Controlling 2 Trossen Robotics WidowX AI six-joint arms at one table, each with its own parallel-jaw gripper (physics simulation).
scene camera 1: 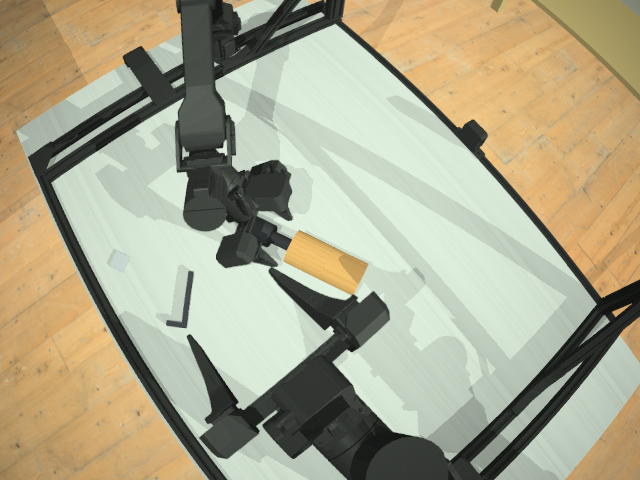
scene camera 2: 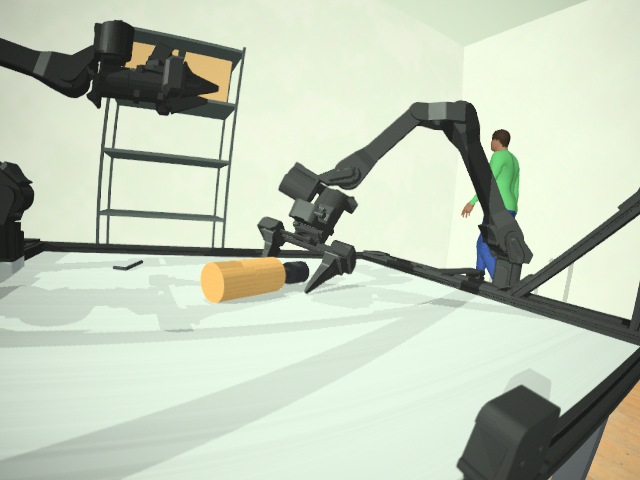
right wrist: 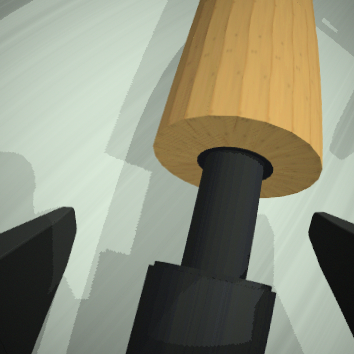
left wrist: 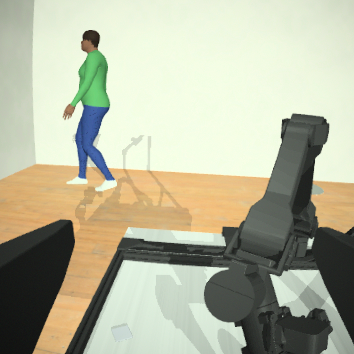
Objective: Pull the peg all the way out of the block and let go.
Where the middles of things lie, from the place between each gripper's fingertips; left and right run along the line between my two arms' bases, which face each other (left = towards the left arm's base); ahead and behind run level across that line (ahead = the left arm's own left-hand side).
Right now the wooden cylinder block (scene camera 2: 221, 281) is 160 mm behind my left hand, 100 mm to the right of it and 320 mm below it. Also, from my left hand: black peg (scene camera 1: 264, 231) 100 mm behind, 150 mm to the right, 320 mm below.
The wooden cylinder block lies 5 cm behind my right hand, 6 cm to the left of it and 2 cm above it. From my right hand the other things lie so: black peg (1 cm to the left, 1 cm above).
